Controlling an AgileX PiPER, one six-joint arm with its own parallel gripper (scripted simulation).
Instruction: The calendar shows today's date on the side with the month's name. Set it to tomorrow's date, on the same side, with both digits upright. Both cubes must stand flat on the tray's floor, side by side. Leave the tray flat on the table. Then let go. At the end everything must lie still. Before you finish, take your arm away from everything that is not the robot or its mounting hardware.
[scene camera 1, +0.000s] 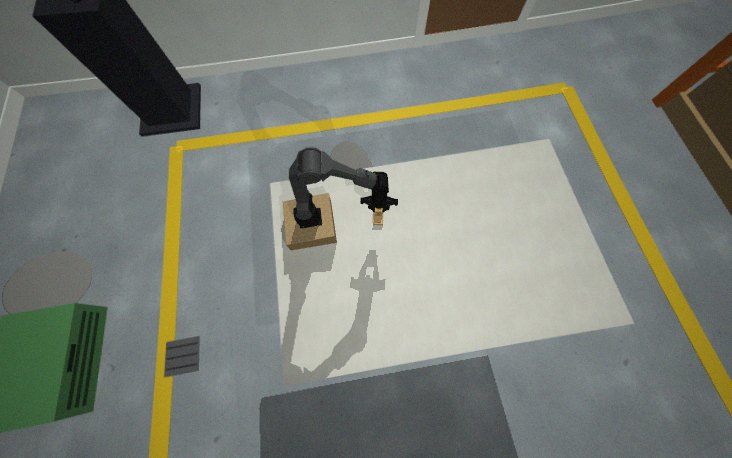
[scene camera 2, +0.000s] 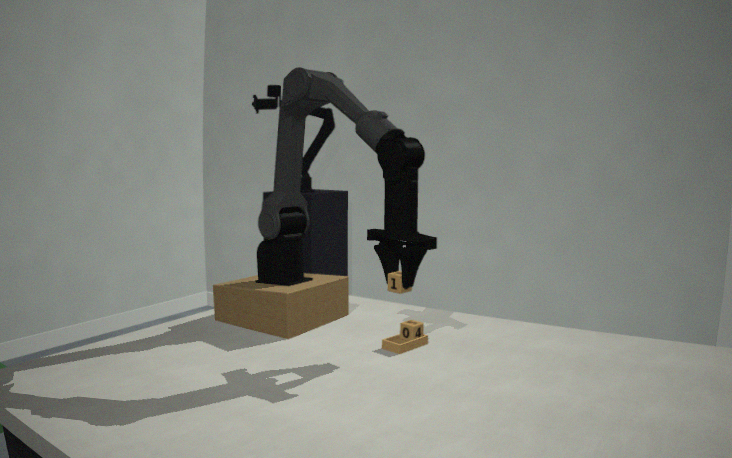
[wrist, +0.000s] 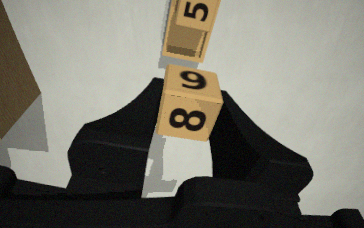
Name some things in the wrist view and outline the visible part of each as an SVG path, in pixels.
The gripper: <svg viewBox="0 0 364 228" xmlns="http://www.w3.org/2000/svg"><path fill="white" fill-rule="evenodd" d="M0 165L0 228L364 228L364 219L358 209L339 209L331 216L302 215L297 203L300 202L298 194L313 178L313 170L307 158L287 148L264 132L224 90L221 90L223 104L209 137L212 156L212 177L197 176L187 179L178 187L176 195L172 197L141 198L148 153L157 123L164 86L164 79L154 77L134 100L120 110L101 119L85 123L67 152L72 175L66 188L17 179L12 169Z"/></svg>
A wooden number cube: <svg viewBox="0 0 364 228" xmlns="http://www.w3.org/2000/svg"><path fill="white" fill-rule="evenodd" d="M168 64L164 76L156 133L171 137L208 141L223 104L216 73Z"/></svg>
